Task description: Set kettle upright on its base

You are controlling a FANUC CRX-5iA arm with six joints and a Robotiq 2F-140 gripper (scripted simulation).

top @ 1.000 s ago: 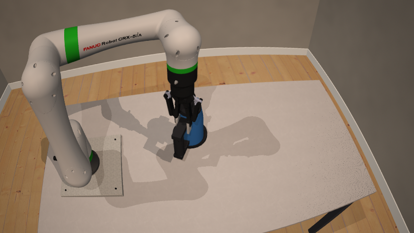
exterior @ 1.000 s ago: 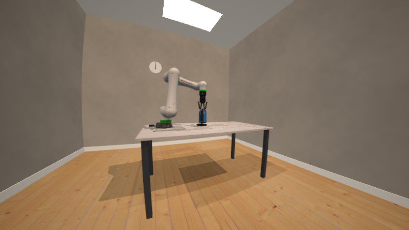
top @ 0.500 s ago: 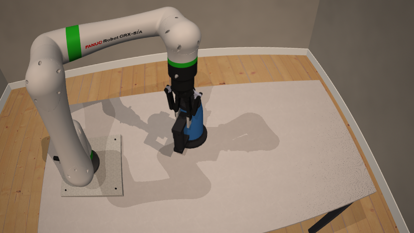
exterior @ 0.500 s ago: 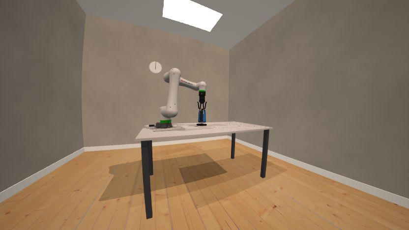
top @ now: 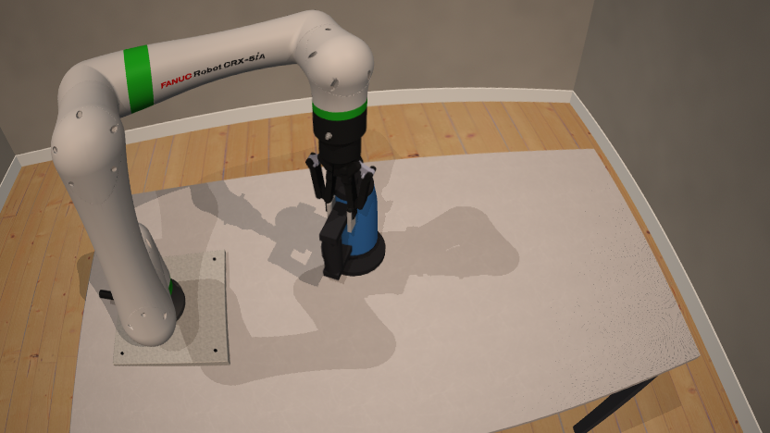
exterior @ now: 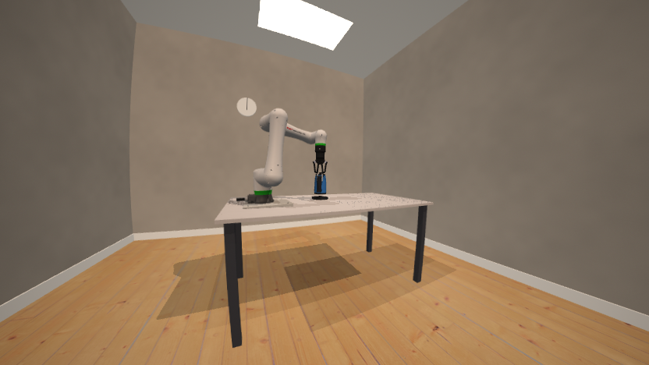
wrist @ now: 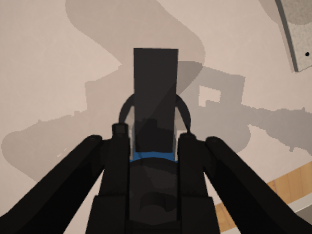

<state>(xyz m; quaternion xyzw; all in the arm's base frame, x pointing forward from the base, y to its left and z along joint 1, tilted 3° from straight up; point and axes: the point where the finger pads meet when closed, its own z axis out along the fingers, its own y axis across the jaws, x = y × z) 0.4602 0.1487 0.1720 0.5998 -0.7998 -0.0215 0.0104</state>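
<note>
The kettle is 5 cm below my hand, 3 cm to the left of it and 1 cm ahead of it. From my hand the other things lie so: round black base (19 cm below, 6 cm to the left, 2 cm ahead).
</note>
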